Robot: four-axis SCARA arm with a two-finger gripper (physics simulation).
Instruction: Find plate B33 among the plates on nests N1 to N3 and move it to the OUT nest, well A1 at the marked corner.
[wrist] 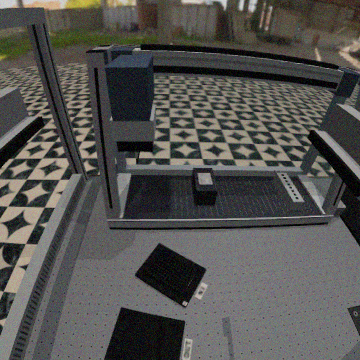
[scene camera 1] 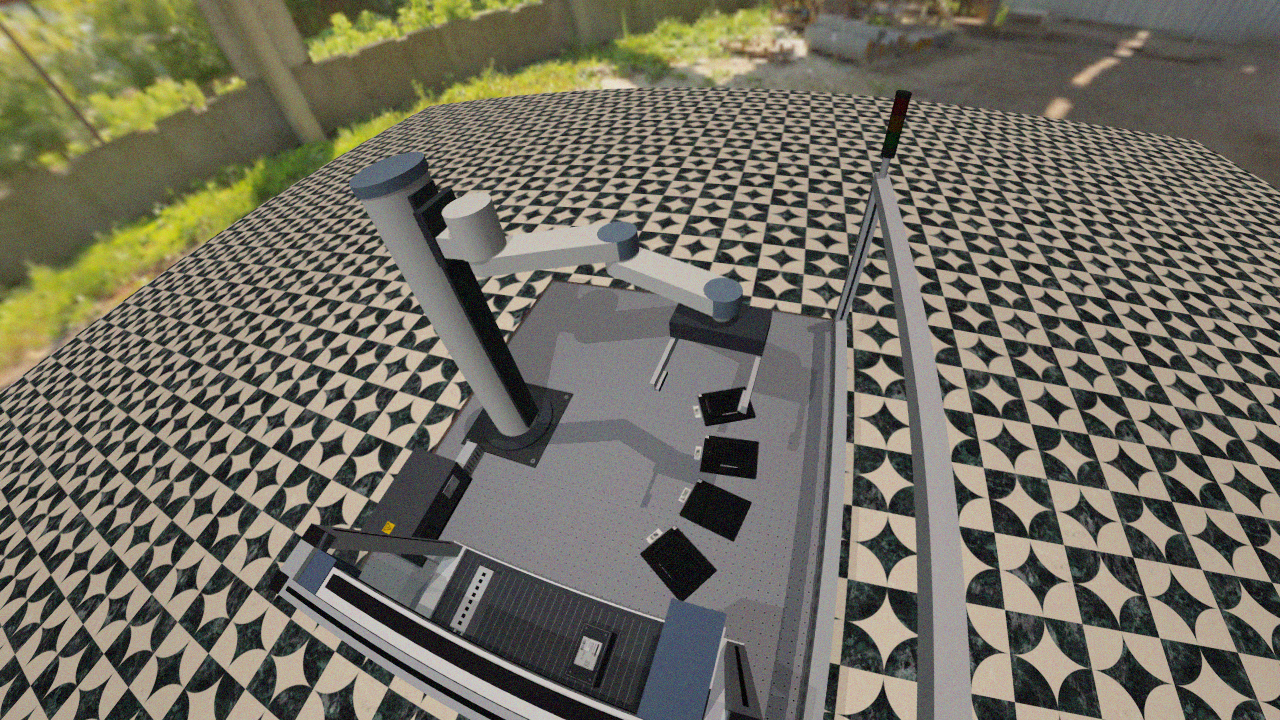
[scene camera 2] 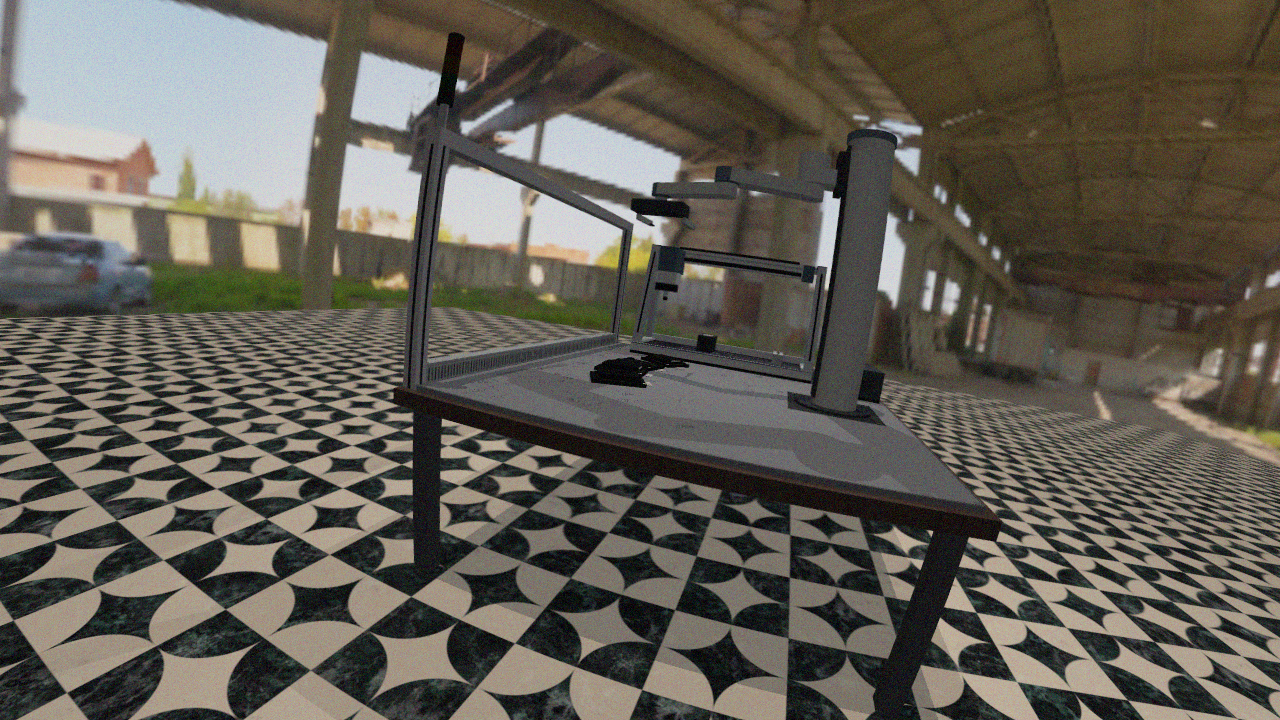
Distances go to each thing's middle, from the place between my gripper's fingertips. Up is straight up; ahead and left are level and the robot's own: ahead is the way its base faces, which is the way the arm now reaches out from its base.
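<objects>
Relative to the OUT tray point(scene camera 1: 709, 506), my hand is 2 cm to the right of it, 5 cm short of it and 53 cm above it. Counted from my hand: black plate point(wrist: 174, 273), 15 cm to the right, 1 cm behind and 52 cm below; N3 nest point(scene camera 1: 681, 596), a good way to the right, a shade behind and well below.
</objects>
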